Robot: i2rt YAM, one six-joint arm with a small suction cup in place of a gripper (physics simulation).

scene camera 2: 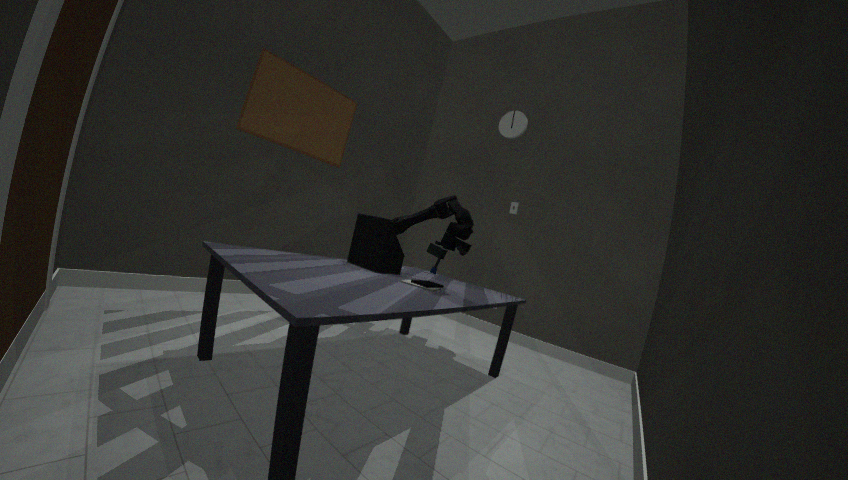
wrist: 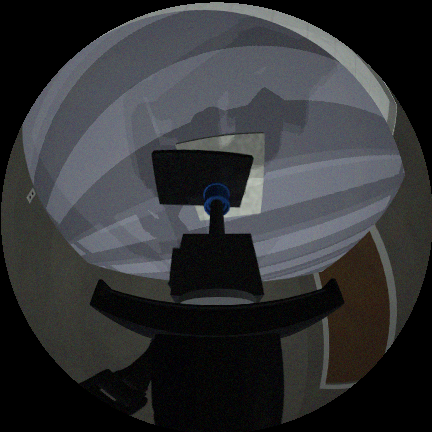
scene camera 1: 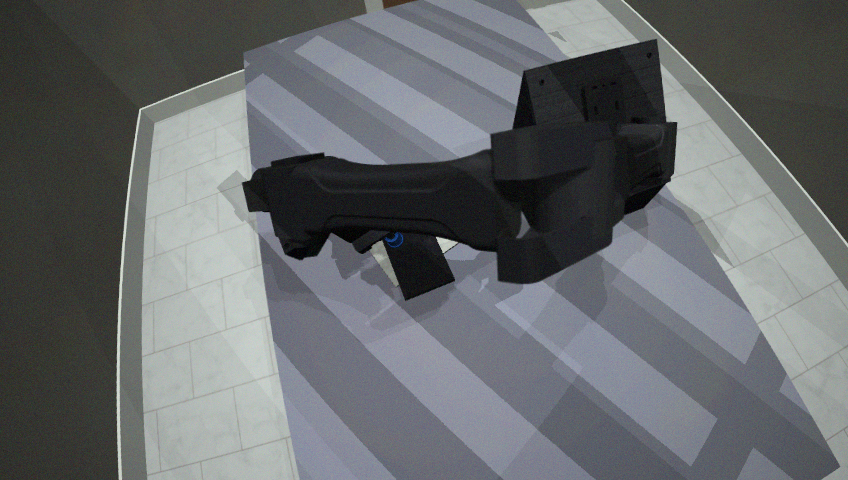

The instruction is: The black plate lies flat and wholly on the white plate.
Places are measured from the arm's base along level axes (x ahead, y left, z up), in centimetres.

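Pixels of known places: hand at its tool point: (scene camera 2: 432, 272) (wrist: 216, 193) (scene camera 1: 396, 239); arm's base at its link origin: (scene camera 2: 383, 237).
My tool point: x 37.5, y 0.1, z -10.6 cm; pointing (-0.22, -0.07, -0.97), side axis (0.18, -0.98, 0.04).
Observation:
For each thing: its top centre in the pictures, then the offset to it from my tool point. "spot": a spot on its surface instead. Level surfaces: height alone.
- black plate at its top centre: (wrist: 199, 182) (scene camera 1: 416, 255) (scene camera 2: 427, 282) dx -2.6, dy +1.8, dz -5.5 cm
- striped table at its surface level: dz -7.1 cm
- white plate at a spot on its surface: (wrist: 252, 189) spot: dx -3.5, dy -7.1, dz -6.6 cm
The black plate (scene camera 1: 422, 267) (scene camera 2: 425, 283) (wrist: 200, 176) is a dark square. It lies flat on the striped table (scene camera 1: 414, 388) (scene camera 2: 307, 286) on top of the white plate (scene camera 1: 446, 244) (wrist: 252, 189). It covers most of the white plate, leaving strips at the back and one side, and overhangs the opposite side. My gripper (scene camera 1: 394, 239) (scene camera 2: 434, 270) (wrist: 216, 200), a blue suction cup, hangs a little above the black plate's near edge. It is apart from the plate and holds nothing. In scene camera 1 the arm hides part of both plates.
The arm's black base box (scene camera 1: 594, 77) (scene camera 2: 374, 245) stands at the table's back edge. The table's side edge lies close to the plates. A tiled floor and dark walls surround the table.

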